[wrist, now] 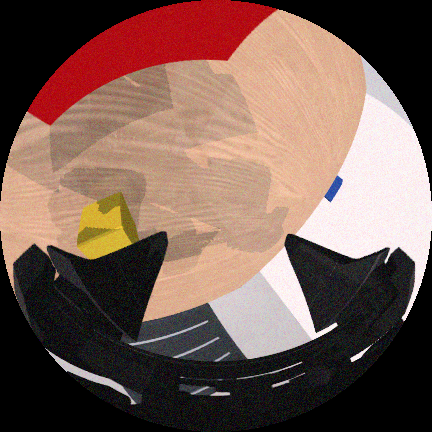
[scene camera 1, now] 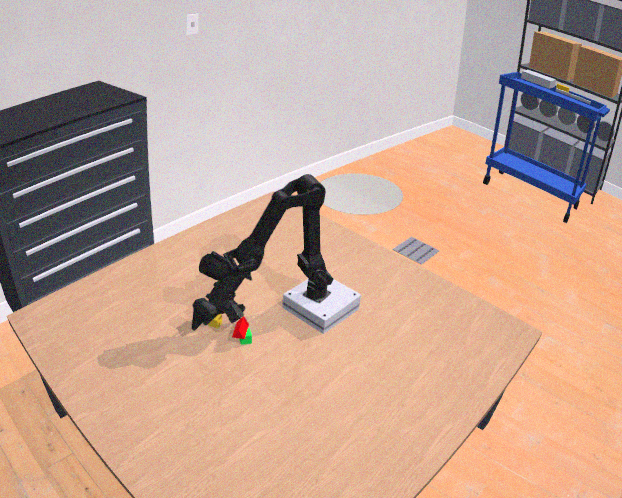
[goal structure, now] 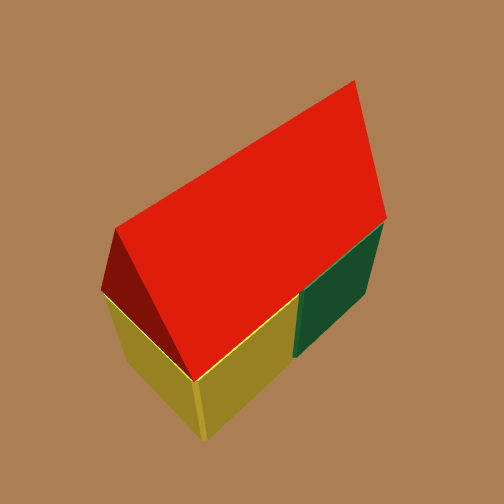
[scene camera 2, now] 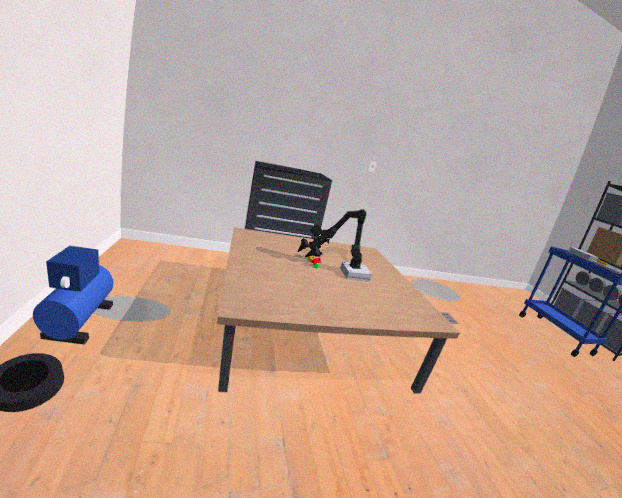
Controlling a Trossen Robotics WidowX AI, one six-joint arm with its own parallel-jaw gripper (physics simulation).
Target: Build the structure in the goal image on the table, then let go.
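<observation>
A red block looks tilted and sits over a green block, overlapping it in scene camera 1. The green block does not show in the wrist view. A yellow block is on the table, apart from the red and green ones, partly hidden by a finger in the wrist view. My gripper is open and empty, low over the table near the yellow block. One finger is close to the red block in scene camera 1.
The arm's white base stands on the wooden table, to the right of the blocks in both scene views. A dark drawer cabinet stands behind the table. A blue cart is on the floor at the right.
</observation>
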